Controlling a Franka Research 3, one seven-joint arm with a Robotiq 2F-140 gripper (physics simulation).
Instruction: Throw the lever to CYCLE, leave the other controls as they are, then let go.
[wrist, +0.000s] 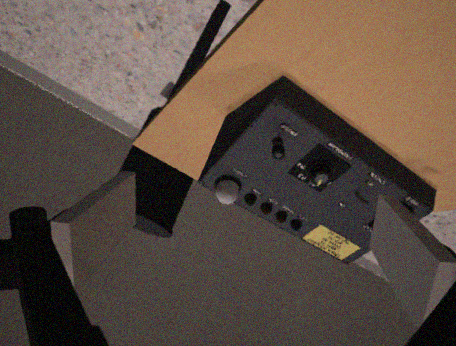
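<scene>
A dark control box (250, 165) sits at the edge of an orange-tan table top. On its face are a small black lever (278, 148) near the upper corner, a program dial (320, 177) on a black square, and a round silver knob (227, 189). The lettering is blurred; I cannot read CYCLE or tell which position the lever is in. Part of the face at the right is hidden by a finger. My gripper (252, 209) is wide open and empty, its fingers to the left and right of the box in view, with none on the small black lever.
A row of small black buttons (266, 207) and a yellow label (331, 242) lie along the box's near edge. The table top (375, 60) extends behind the box. A black post (162, 195) stands below the table's corner at the left. Speckled floor (90, 55) shows at the upper left.
</scene>
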